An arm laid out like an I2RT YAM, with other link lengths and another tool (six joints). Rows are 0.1 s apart.
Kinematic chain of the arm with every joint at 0, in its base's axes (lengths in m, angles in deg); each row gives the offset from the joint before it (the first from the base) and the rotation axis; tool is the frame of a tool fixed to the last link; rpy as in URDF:
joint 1: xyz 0 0 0.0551 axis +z
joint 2: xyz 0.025 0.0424 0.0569 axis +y
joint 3: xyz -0.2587 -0.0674 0 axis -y
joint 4: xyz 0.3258 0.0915 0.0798 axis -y
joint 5: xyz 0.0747 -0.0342 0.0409 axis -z
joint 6: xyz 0.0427 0 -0.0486 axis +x
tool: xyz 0.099 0.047 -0.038 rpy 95.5 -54.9 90
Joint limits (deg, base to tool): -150..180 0..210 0..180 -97..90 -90..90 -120..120
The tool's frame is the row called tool.
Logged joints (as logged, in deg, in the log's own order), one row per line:
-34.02, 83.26, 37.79, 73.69, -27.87, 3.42
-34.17, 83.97, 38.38, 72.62, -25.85, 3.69
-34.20, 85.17, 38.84, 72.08, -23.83, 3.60
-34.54, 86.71, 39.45, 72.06, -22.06, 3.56
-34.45, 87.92, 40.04, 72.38, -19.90, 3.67
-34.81, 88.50, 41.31, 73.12, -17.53, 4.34
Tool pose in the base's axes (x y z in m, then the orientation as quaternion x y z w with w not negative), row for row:
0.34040, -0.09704, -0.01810, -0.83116, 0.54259, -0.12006, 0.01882
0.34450, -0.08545, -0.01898, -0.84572, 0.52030, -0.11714, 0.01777
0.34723, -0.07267, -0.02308, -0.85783, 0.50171, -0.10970, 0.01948
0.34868, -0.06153, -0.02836, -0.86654, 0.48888, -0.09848, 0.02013
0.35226, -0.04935, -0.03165, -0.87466, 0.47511, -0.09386, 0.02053
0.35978, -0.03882, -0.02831, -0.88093, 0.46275, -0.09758, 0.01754
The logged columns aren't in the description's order. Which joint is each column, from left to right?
Columns, left to right: joint 4, joint 2, joint 3, joint 6, joint 1, joint 5.
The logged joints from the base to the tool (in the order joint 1, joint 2, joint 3, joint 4, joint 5, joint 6), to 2 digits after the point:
-27.87, 83.26, 37.79, -34.02, 3.42, 73.69
-25.85, 83.97, 38.38, -34.17, 3.69, 72.62
-23.83, 85.17, 38.84, -34.20, 3.60, 72.08
-22.06, 86.71, 39.45, -34.54, 3.56, 72.06
-19.90, 87.92, 40.04, -34.45, 3.67, 72.38
-17.53, 88.50, 41.31, -34.81, 4.34, 73.12

